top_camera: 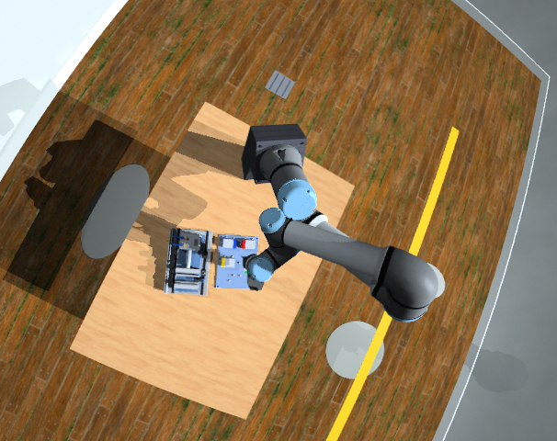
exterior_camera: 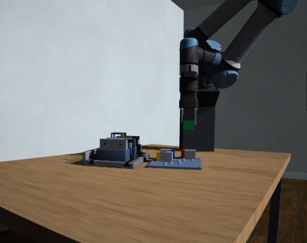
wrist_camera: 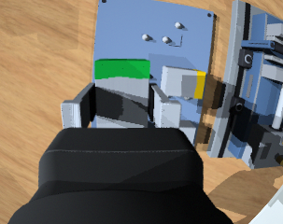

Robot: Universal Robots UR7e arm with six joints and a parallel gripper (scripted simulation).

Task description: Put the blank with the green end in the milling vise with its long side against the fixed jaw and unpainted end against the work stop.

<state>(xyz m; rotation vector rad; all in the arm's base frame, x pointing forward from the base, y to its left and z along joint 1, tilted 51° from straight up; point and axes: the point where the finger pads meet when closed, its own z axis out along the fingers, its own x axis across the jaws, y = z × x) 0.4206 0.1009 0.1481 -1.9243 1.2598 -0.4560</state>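
The green-ended blank is 2 cm below my hand. From my hand the other things lie so: red-ended blank: 14 cm below, 8 cm behind, 5 cm to the right; blue plate: 17 cm below, 4 cm to the right, 2 cm ahead; yellow-ended blank: 14 cm below, 8 cm to the right, 5 cm ahead.
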